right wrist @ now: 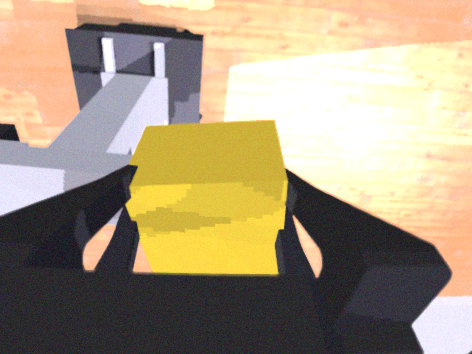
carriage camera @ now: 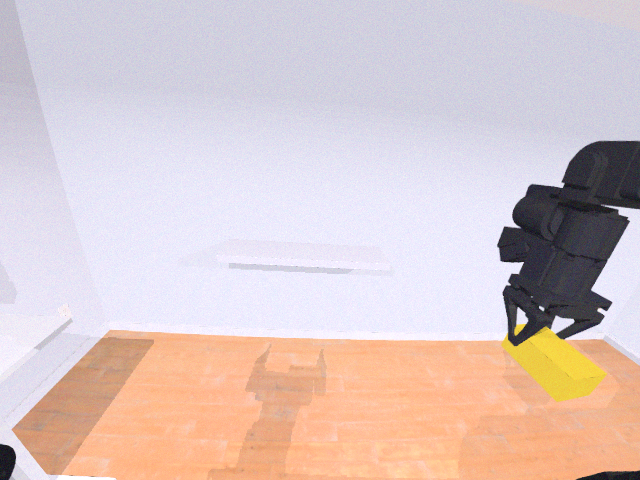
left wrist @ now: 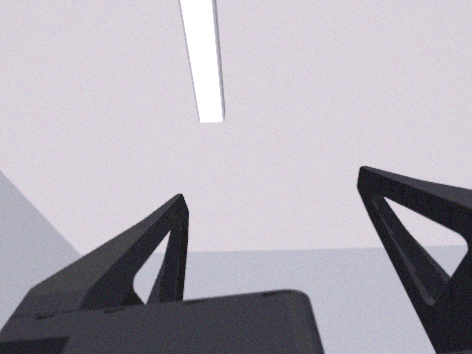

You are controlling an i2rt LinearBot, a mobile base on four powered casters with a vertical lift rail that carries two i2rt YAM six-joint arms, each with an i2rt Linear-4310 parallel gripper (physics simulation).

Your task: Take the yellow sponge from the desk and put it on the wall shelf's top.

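Places are measured from the left arm's base along level axes (x ahead, y right, z down), in centimetres.
Where they show: left gripper, fingertip midpoint: [left wrist: 269, 189]; right gripper, fingertip midpoint: [right wrist: 210, 173] [carriage camera: 528, 343].
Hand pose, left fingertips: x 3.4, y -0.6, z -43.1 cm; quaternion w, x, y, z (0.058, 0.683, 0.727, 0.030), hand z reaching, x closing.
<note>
After its pixels a point has its place.
The yellow sponge [carriage camera: 560, 364] {x 13.8, y 64.8, z -19.4 cm} [right wrist: 207, 155] {x 21.1, y 66.0, z -18.0 cm} is a long block at the right of the carriage view. My right gripper [carriage camera: 537, 338] {x 19.6, y 66.1, z -17.0 cm} [right wrist: 210, 173] {x 19.6, y 66.1, z -17.0 cm} is shut on it and holds it up in the air by one end, with a finger on each side. The white wall shelf [carriage camera: 305, 253] {x 137.0, y 27.3, z 27.8 cm} is a thin board on the far wall, near the middle of the carriage view, left of the right gripper and the sponge. My left gripper [left wrist: 269, 189] {x 3.4, y -0.6, z -43.1 cm} is open with no object between its fingers, and points up toward the ceiling.
The white desk [carriage camera: 25, 335] {x 47.9, y -60.5, z 22.8 cm} shows in part at the left edge of the carriage view, by the side wall. The robot's own grey base [right wrist: 185, 75] {x -13.5, y 52.2, z 88.0 cm} shows below the sponge in the right wrist view. A ceiling lamp [left wrist: 204, 65] {x 10.2, y -10.4, z -89.9 cm} shows in the left wrist view.
</note>
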